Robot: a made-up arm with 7 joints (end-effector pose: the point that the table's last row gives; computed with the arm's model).
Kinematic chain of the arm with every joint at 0, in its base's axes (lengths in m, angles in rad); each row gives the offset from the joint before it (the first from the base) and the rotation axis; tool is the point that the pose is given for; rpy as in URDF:
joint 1: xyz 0 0 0.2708 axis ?
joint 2: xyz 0 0 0 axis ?
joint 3: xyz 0 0 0.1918 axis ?
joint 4: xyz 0.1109 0 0 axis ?
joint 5: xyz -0.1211 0 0.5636 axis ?
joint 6: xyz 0 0 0 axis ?
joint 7: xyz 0.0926 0 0 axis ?
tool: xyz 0 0 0 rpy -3.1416 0 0
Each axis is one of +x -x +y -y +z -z.
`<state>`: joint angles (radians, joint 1 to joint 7).
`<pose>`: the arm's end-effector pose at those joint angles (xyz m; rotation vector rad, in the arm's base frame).
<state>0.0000 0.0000 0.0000 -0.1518 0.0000 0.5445 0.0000</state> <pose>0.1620 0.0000 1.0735 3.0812 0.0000 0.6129</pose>
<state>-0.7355 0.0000 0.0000 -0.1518 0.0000 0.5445 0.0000</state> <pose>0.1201 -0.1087 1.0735 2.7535 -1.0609 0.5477</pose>
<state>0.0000 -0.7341 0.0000 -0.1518 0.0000 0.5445 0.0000</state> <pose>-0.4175 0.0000 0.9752 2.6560 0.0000 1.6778</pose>
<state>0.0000 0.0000 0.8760 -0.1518 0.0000 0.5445 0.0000</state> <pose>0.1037 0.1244 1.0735 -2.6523 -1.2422 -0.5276</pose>
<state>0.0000 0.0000 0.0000 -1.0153 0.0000 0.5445 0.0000</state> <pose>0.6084 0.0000 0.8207 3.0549 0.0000 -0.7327</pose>
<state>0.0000 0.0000 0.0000 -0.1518 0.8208 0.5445 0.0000</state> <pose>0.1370 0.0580 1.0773 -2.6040 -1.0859 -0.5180</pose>
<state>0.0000 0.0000 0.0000 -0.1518 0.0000 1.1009 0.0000</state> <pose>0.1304 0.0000 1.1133 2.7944 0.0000 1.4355</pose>
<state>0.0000 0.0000 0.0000 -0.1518 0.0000 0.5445 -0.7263</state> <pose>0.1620 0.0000 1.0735 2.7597 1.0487 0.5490</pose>
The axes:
joint 1: +z
joint 2: +y
joint 3: +z
joint 4: -y
joint 5: +z
joint 6: -y
joint 7: -z

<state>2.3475 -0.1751 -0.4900 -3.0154 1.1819 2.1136 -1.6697</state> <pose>-0.1003 0.3793 -0.1040 -0.7120 -2.1566 0.9257</pose>
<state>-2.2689 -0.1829 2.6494 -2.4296 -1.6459 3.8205 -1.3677</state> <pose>0.4454 0.2406 0.0665 -0.6301 2.6052 0.9451</pose>
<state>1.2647 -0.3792 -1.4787 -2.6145 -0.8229 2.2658 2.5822</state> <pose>0.5946 0.0123 0.0502 1.4151 -2.5494 0.1510</pose>
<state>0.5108 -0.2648 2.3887 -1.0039 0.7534 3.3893 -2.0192</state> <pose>-0.5756 0.0948 0.8100 0.5751 -0.9620 -1.5401</pose>
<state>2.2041 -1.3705 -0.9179 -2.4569 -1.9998 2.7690 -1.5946</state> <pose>0.1439 0.4680 0.6189 -0.6898 1.5840 1.4346</pose>
